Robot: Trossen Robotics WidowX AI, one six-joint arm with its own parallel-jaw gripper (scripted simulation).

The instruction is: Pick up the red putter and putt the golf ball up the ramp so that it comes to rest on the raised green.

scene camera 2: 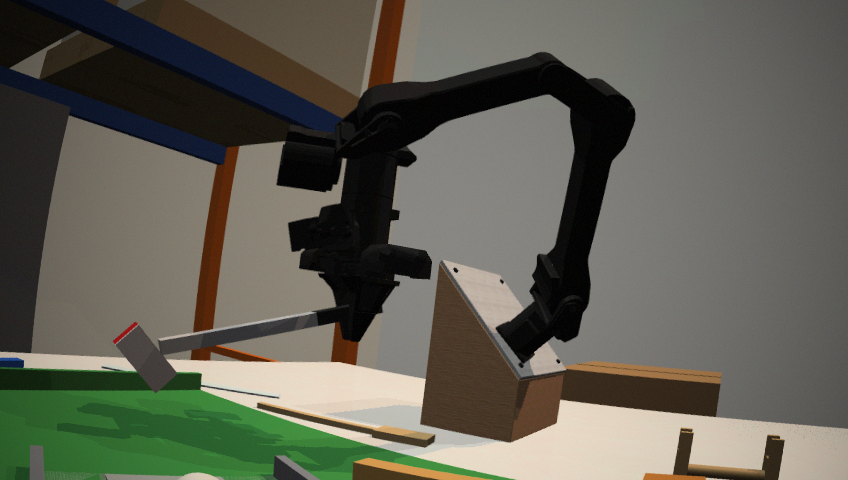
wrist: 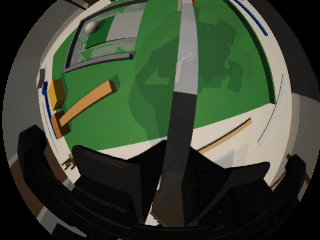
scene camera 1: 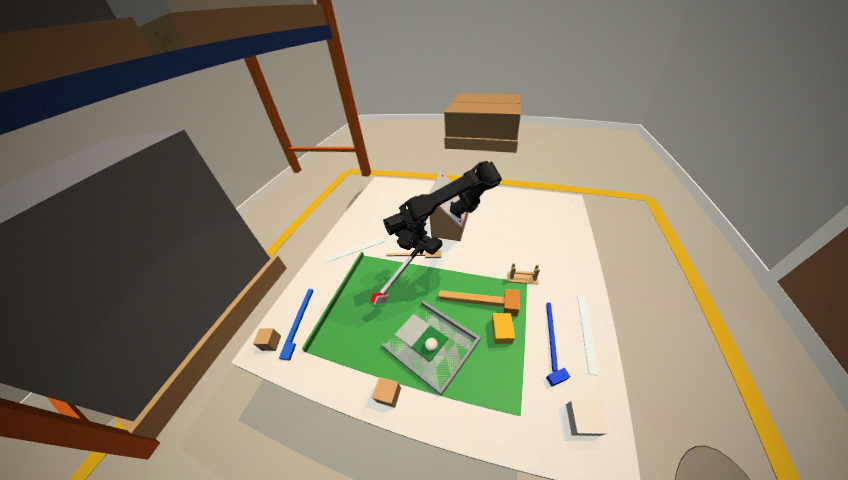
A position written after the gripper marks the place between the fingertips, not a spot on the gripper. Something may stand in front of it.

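In scene camera 2, the gripper (scene camera 2: 351, 340). Red putter held by the gripper. In the wrist view, the gripper (wrist: 173, 145). In scene camera 1, the gripper (scene camera 1: 420, 253) and a raised platform (scene camera 1: 423, 363).
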